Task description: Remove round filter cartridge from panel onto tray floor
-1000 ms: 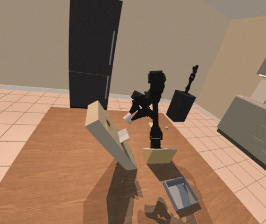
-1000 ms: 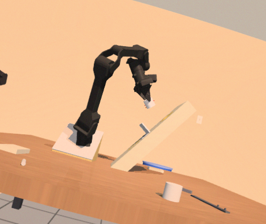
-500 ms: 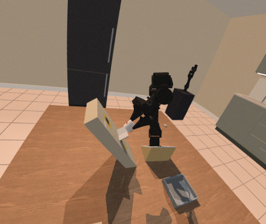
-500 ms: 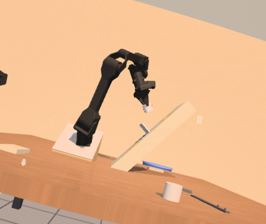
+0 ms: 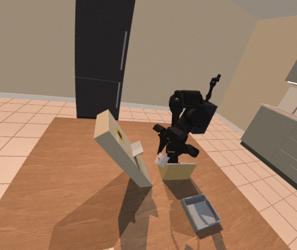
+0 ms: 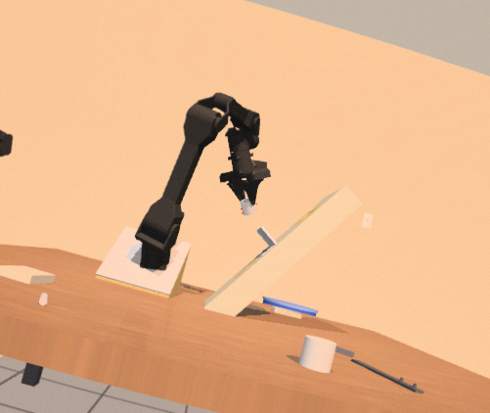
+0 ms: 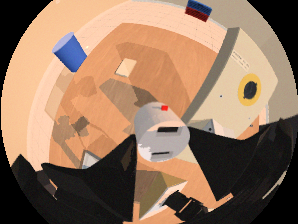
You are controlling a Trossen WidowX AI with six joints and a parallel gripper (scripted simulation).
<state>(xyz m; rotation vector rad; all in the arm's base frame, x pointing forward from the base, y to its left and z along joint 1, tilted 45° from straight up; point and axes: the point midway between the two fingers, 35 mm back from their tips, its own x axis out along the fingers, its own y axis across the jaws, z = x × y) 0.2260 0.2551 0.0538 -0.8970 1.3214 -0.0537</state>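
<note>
Now: gripper tip 28 cm above the tray, 25 cm past it and 13 cm to the right of it. From my gripper tip the other things lie so: peg: 68 cm to the right, 30 cm behind, 29 cm below; filter cartridge: right at my gripper tip.
</note>
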